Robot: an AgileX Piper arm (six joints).
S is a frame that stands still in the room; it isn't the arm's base.
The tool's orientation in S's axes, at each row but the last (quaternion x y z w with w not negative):
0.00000, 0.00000, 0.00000, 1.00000
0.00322, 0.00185, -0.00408, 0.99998
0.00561, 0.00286, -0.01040, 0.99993
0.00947, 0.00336, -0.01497, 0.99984
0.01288, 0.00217, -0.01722, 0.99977
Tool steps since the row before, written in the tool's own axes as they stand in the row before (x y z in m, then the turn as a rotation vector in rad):
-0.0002, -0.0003, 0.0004, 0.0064, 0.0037, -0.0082
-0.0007, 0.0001, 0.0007, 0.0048, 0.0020, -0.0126
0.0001, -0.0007, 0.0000, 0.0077, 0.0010, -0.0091
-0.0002, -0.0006, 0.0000, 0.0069, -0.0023, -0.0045
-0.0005, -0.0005, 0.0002, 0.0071, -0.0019, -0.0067
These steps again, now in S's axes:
-0.0002, -0.0003, 0.0004, 0.0064, 0.0037, -0.0082
-0.0007, 0.0001, 0.0007, 0.0048, 0.0020, -0.0126
0.0001, -0.0007, 0.0000, 0.0077, 0.0009, -0.0091
-0.0002, -0.0006, 0.0000, 0.0068, -0.0024, -0.0046
-0.0005, -0.0005, 0.0002, 0.0070, -0.0020, -0.0068

